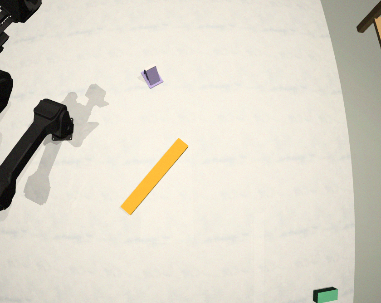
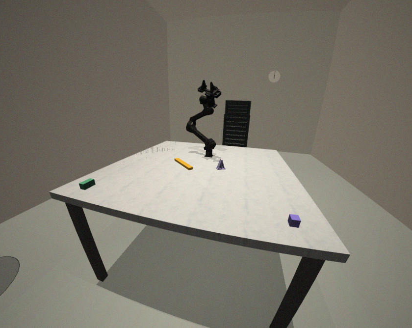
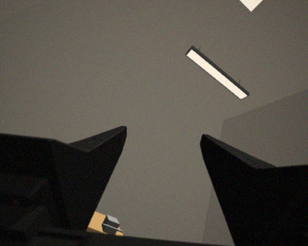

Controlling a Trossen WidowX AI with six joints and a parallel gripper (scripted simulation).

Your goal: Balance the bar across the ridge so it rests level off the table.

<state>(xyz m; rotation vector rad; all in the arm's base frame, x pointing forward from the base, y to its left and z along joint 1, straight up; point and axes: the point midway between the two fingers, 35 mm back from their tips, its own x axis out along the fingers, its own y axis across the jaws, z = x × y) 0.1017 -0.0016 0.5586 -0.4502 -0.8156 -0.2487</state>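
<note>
Now: gripper tip 14 cm short of the orange bar, 13 cm to the left of it and 58 cm above it. Also, from my gripper tip: purple cube (62 cm ahead, 50 cm to the left, 57 cm below); green block (62 cm ahead, 50 cm to the right, 57 cm below).
</note>
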